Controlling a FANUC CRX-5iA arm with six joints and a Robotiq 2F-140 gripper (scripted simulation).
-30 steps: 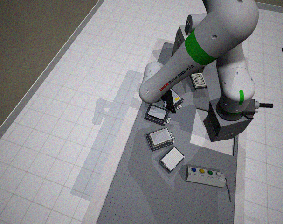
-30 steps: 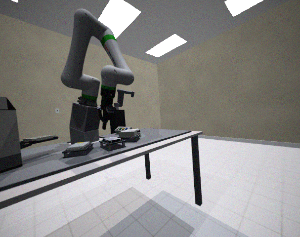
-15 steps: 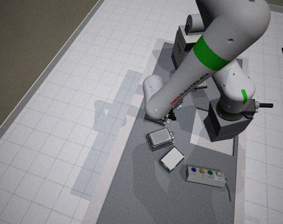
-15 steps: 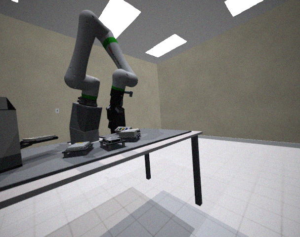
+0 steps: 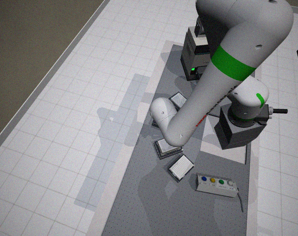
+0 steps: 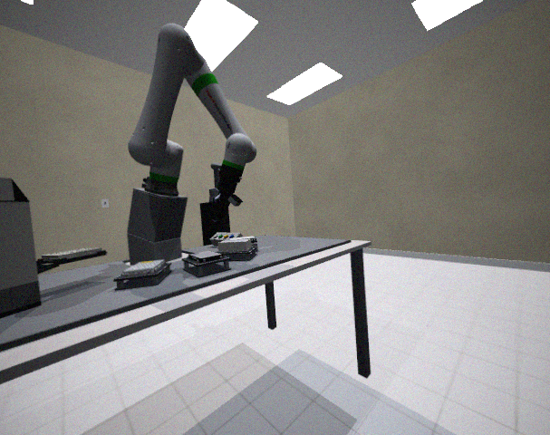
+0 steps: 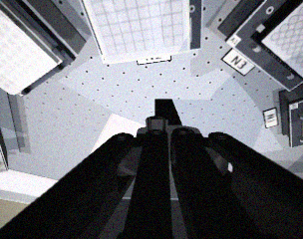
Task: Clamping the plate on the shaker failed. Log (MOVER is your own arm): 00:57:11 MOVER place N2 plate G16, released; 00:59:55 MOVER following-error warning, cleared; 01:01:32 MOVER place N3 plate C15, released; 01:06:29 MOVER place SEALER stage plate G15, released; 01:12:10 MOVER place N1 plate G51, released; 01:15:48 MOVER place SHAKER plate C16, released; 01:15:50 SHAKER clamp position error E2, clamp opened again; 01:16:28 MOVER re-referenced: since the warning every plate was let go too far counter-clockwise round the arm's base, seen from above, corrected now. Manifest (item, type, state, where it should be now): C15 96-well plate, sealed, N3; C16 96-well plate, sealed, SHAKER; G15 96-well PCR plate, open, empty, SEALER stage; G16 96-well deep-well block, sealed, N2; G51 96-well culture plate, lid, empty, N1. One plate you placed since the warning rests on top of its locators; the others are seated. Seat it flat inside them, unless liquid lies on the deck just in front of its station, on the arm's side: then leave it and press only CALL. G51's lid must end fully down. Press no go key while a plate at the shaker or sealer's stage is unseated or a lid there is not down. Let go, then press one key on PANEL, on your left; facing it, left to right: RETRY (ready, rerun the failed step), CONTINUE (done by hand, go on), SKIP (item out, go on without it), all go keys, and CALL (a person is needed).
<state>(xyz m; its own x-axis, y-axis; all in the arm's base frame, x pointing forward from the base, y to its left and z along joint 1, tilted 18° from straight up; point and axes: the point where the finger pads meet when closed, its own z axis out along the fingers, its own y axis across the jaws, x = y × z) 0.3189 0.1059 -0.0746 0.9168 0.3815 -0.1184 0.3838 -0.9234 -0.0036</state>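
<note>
Now: the white RETRY key 320 mm behind my hand, 210 mm to the left of it and 80 mm below it. Also, from my hand: blue CALL key: 220 mm to the left, 170 mm behind, 80 mm below; deep-well block: 90 mm below, 60 mm to the left, 60 mm ahead; yellow SKIP key: 220 mm to the left, 220 mm behind, 80 mm below.
</note>
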